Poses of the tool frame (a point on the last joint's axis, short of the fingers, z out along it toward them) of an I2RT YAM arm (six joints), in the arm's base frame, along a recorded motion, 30 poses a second.
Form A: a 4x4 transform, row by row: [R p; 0 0 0 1], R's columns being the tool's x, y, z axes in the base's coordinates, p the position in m. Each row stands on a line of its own.
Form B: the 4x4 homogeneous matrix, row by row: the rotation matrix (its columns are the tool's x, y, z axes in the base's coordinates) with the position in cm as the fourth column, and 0 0 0 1 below. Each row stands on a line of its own. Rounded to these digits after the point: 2 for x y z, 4 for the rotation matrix.
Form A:
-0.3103 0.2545 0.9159 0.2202
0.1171 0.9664 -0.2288 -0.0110
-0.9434 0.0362 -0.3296 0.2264
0 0 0 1
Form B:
-0.3103 0.2545 0.9159 22.02
0.1171 0.9664 -0.2288 -1.10
-0.9434 0.0362 -0.3296 22.64
0 0 0 1

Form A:
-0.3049 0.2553 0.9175 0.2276
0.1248 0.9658 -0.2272 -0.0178
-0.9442 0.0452 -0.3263 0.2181
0 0 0 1
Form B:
-0.3049 0.2553 0.9175 22.76
0.1248 0.9658 -0.2272 -1.78
-0.9442 0.0452 -0.3263 21.81
0 0 0 1

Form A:
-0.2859 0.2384 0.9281 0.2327
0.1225 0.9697 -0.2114 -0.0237
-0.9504 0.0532 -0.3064 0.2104
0 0 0 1
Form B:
-0.2859 0.2384 0.9281 23.27
0.1225 0.9697 -0.2114 -2.37
-0.9504 0.0532 -0.3064 21.04
0 0 0 1

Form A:
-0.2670 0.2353 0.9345 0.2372
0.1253 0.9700 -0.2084 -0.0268
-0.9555 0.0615 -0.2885 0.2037
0 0 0 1
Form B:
-0.2670 0.2353 0.9345 23.72
0.1253 0.9700 -0.2084 -2.68
-0.9555 0.0615 -0.2885 20.37
0 0 0 1

